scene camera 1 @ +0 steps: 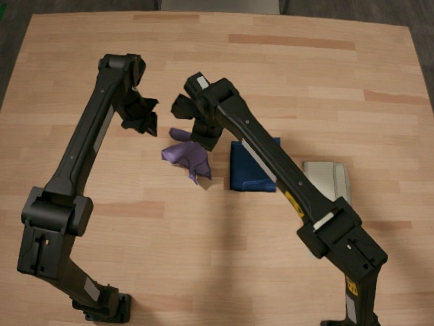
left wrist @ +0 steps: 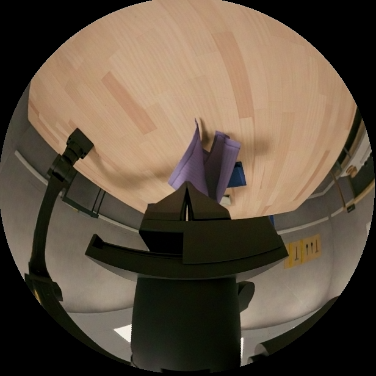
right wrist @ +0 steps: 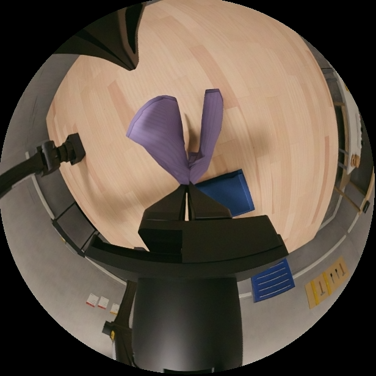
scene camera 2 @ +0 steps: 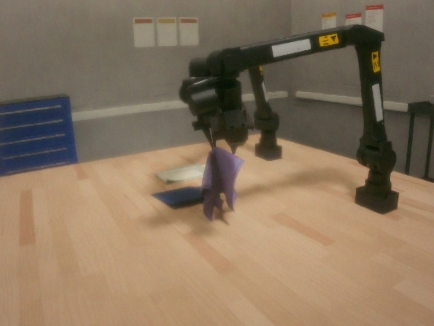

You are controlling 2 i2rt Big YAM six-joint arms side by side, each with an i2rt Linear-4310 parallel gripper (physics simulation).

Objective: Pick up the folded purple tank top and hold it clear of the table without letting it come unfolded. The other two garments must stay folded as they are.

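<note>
The purple tank top [scene camera 1: 187, 155] [scene camera 2: 225, 175] [left wrist: 192, 165] [right wrist: 162, 132] hangs from my right gripper [scene camera 1: 209, 147] [scene camera 2: 215, 147] [right wrist: 186, 185], which is shut on its gathered top. It droops in two panels that spread apart below the fingertips; I cannot tell whether its lowest corners touch the table. My left gripper [scene camera 1: 154, 125] [left wrist: 186, 185] [right wrist: 134, 66] is shut and empty, beside the cloth and apart from it. The folded blue garment [scene camera 1: 250, 175] [scene camera 2: 181, 198] [left wrist: 238, 176] [right wrist: 230, 192] and the folded white garment [scene camera 1: 320, 177] [scene camera 2: 180, 173] lie flat on the table.
The wooden table [scene camera 1: 175, 250] [scene camera 2: 125, 270] lies under both arms. The right arm reaches over part of the blue and white garments in scene camera 1. A blue drawer cabinet [scene camera 2: 35, 135] [right wrist: 272, 281] stands beyond the table.
</note>
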